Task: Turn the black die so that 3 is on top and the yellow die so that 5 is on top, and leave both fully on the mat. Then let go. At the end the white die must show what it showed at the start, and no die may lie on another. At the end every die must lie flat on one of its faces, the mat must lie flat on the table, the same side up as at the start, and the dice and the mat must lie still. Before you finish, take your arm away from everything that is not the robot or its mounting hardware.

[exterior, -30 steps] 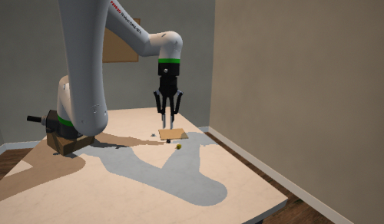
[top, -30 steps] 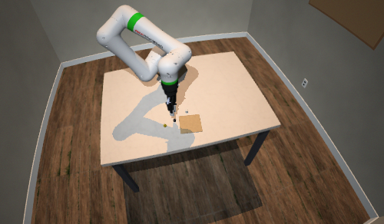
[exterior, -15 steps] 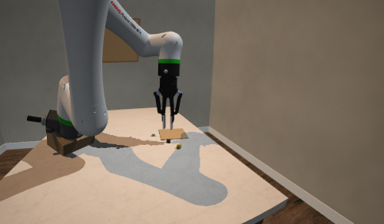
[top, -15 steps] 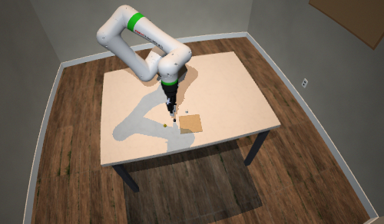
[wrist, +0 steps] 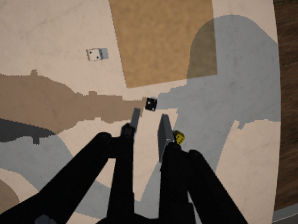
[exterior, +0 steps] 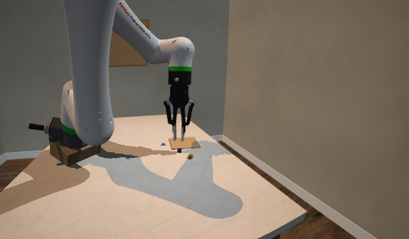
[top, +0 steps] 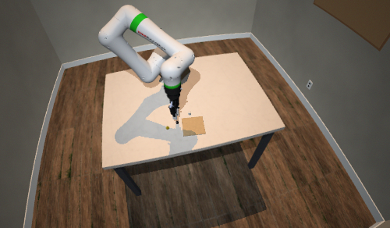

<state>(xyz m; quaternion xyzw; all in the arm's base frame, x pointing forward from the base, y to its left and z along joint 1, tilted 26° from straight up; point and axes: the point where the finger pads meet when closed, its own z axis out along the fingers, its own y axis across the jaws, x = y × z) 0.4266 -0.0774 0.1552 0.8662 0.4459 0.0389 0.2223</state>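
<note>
My gripper is now 90 mm above the black die. Round my hand: tan mat (70 mm ahead, 90 mm to the left, 90 mm below); then white die (40 mm behind, 110 mm to the left, 90 mm below); then yellow die (20 mm ahead, 70 mm to the right, 90 mm below).
</note>
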